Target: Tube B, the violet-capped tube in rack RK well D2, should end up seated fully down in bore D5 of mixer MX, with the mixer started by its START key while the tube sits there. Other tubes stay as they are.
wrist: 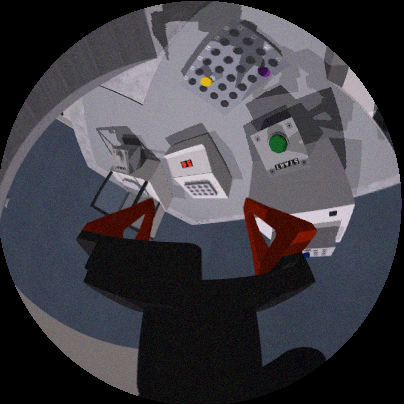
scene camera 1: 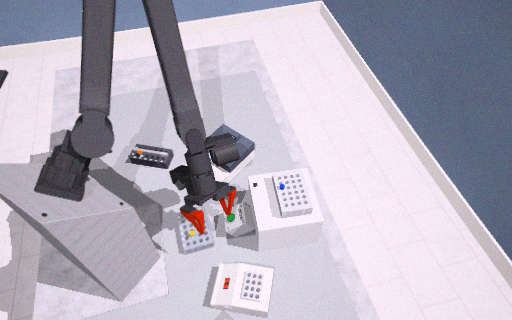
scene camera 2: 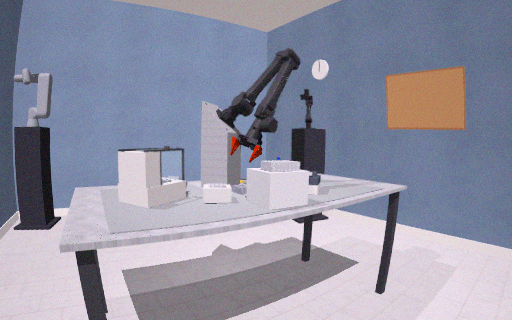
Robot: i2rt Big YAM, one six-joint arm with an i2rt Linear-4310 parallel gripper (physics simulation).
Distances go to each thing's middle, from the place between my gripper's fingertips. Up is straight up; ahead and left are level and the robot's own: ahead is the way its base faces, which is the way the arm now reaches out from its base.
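Labels:
The mixer MX (scene camera 1: pixel 289 217) is there, and my hand is 19 cm short of it, 8 cm above it and 9 cm to the right of it. Counting from my hand, there's a dark-lidded white device (scene camera 1: pixel 225 173) that's 32 cm to the left and 12 cm below, and a glass-sided white instrument (scene camera 2: pixel 149 178) that's 39 cm to the right, 2 cm ahead and 6 cm below. Then there's a black rack (scene camera 1: pixel 152 156), and from my hand that's 24 cm behind, 35 cm to the left and 14 cm below. Going by their middles, of the things named here the black rack is the farthest from my hand and the mixer MX is the nearest to it.

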